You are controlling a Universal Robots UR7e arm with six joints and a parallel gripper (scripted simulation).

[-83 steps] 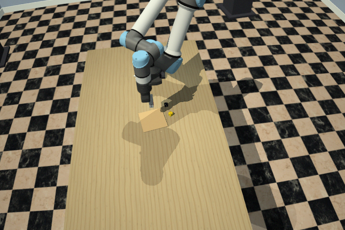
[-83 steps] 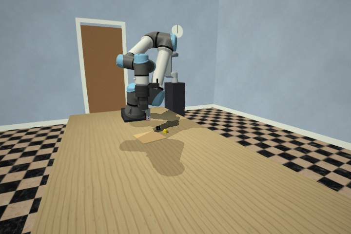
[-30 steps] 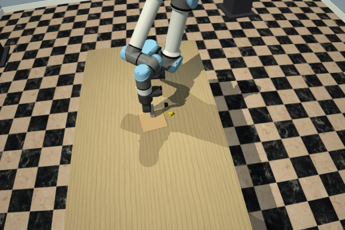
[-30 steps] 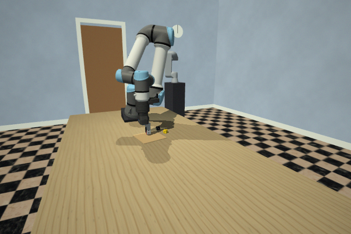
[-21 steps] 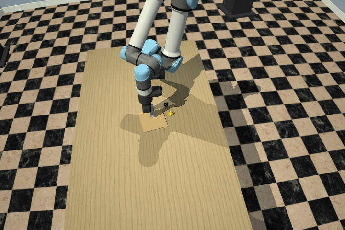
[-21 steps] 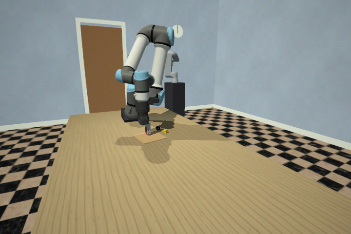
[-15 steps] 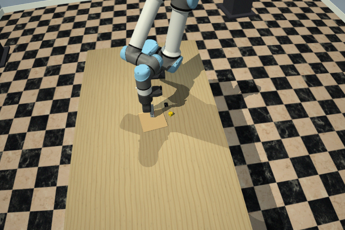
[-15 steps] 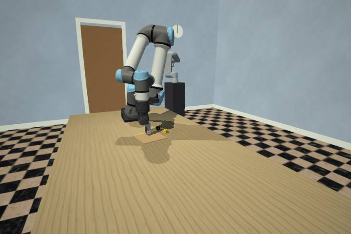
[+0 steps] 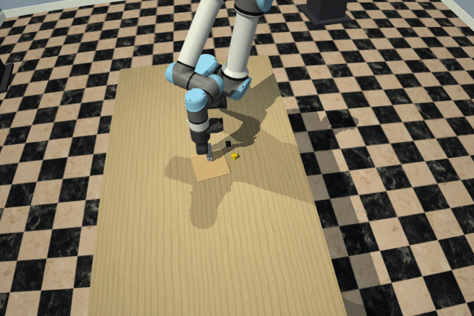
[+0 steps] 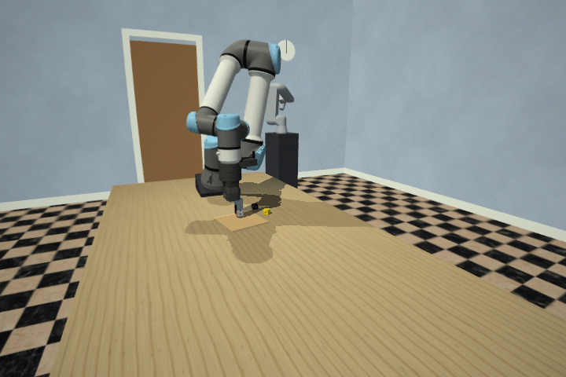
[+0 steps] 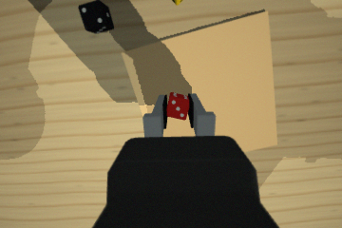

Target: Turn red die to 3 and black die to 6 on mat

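Right now the red die is 10 mm below my hand. Also, from my hand: black die: 90 mm to the left, 50 mm behind, 20 mm below; yellow die: 100 mm to the left, 20 mm below, 20 mm ahead; tan mat: 30 mm below, 30 mm ahead, 10 mm to the right.
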